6 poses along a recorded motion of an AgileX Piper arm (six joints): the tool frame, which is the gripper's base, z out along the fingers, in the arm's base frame.
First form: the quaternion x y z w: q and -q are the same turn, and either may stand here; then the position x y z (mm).
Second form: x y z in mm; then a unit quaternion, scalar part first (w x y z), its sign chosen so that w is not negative. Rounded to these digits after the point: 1 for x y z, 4 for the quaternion.
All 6 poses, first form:
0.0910 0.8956 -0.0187 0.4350 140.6 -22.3 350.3
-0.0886 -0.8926 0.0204 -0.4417 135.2 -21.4 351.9
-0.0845 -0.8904 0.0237 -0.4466 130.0 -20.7 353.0
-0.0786 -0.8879 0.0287 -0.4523 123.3 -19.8 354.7
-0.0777 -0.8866 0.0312 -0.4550 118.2 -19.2 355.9
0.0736 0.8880 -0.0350 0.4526 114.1 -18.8 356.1
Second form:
140.6 -22.3 350.3 0.4350 0.0910 0.8956 -0.0187
135.2 -21.4 351.9 0.4417 0.0886 0.8926 -0.0204
130.0 -20.7 353.0 0.4466 0.0845 0.8904 -0.0237
123.3 -19.8 354.7 0.4523 0.0786 0.8879 -0.0287
118.2 -19.2 355.9 0.4550 0.0777 0.8866 -0.0312
114.1 -18.8 356.1 0.4526 0.0736 0.8880 -0.0350

